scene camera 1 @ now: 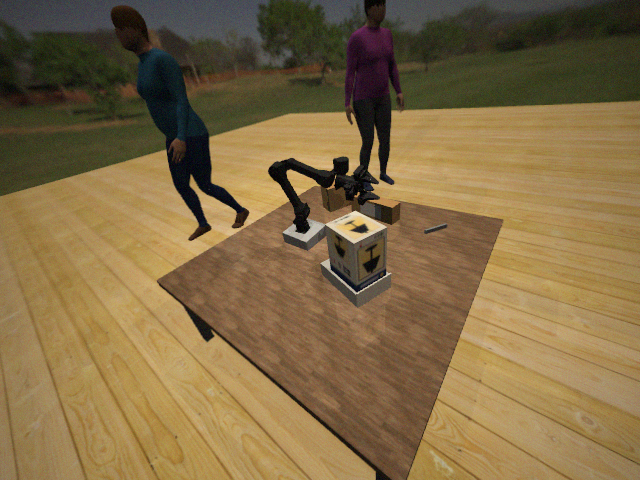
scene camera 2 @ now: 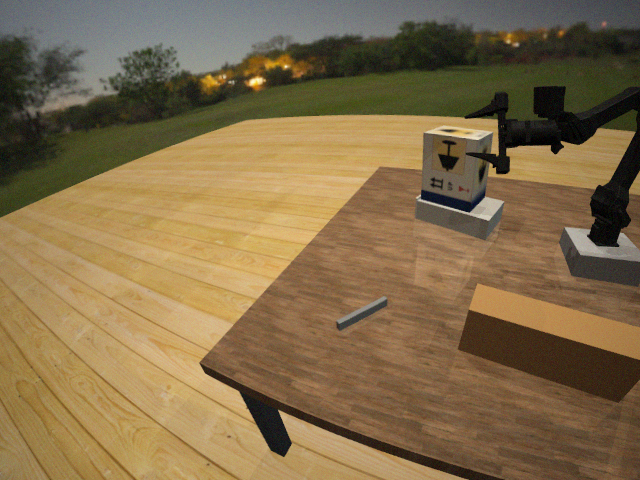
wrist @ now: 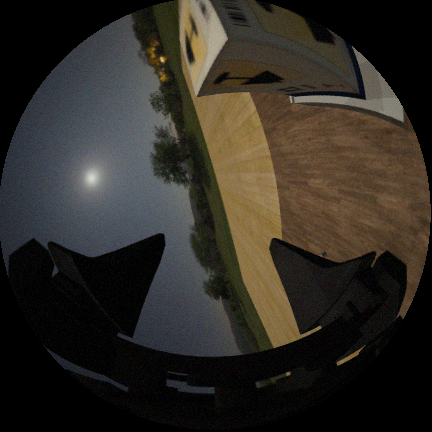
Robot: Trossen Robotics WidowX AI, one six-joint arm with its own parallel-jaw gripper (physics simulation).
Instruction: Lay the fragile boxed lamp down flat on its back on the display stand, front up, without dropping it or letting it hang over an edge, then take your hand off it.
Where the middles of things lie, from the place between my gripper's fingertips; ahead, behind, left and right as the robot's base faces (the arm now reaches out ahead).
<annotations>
The stand (scene camera 2: 480, 222) is 4 cm behind my hand, 22 cm to the right of it and 29 cm below it.
</annotations>
